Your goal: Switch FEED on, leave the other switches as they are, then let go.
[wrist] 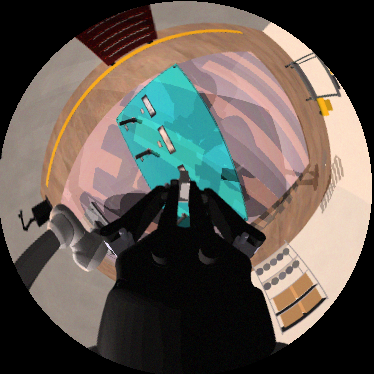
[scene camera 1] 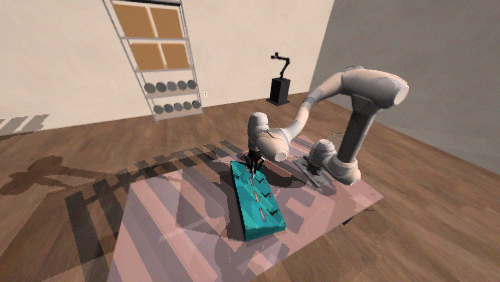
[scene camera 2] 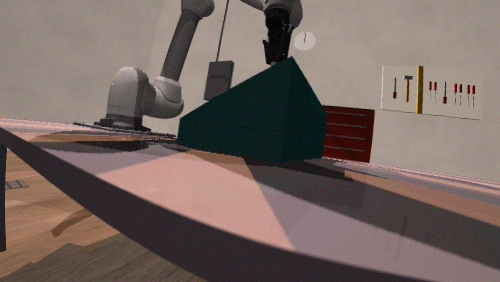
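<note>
The teal switch panel is a sloped box on the table. In the wrist view, the upper label and its black lever show, as do the middle label and its lever. The lettering is blurred. My gripper is shut and empty, its fingertips low over the panel and partly covering the FEED label. The FEED lever shows beside the fingertips in scene camera 1; my fingers hide it in the wrist view. Contact cannot be told.
The pink table bears the panel and the arm's base. A shelf rack, a black pedestal and a red tool cabinet stand beyond it.
</note>
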